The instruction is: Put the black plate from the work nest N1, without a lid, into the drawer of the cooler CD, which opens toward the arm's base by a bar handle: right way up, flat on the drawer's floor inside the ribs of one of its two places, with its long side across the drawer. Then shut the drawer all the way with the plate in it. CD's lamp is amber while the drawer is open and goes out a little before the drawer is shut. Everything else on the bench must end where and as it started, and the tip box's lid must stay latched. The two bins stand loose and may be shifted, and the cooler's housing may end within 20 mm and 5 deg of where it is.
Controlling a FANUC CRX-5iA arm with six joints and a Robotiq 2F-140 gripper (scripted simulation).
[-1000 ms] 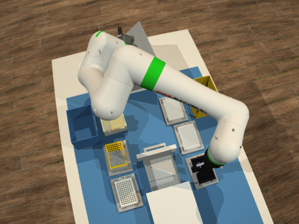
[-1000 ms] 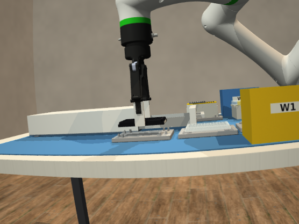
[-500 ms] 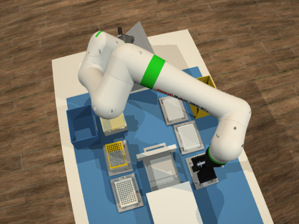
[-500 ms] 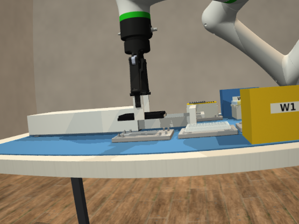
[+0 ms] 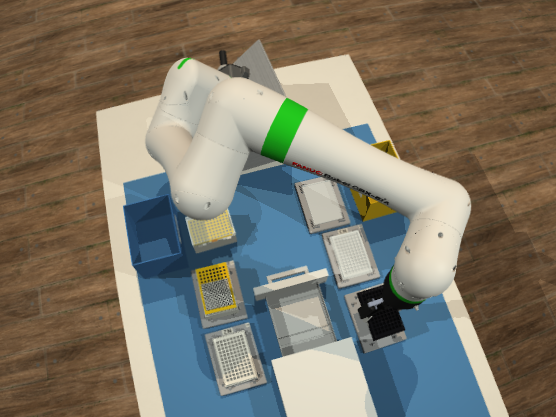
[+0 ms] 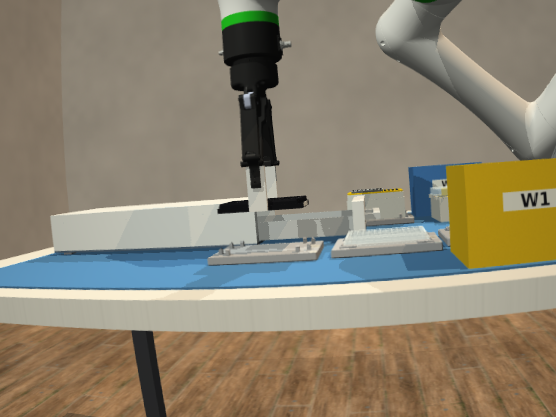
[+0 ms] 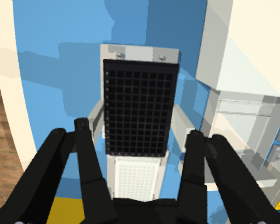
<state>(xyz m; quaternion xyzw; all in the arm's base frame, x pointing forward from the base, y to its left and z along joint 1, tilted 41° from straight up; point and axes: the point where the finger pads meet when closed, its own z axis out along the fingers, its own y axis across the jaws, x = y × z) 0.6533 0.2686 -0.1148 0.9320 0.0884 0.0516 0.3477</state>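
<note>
My hand is 20 cm to the left of the drawer and 8 cm above it. Round my hand: yellow bin W1: 38 cm behind, 8 cm to the left, 6 cm below; black plate: 2 cm below; cooler CD: 13 cm ahead, 18 cm to the right, 7 cm below.
</note>
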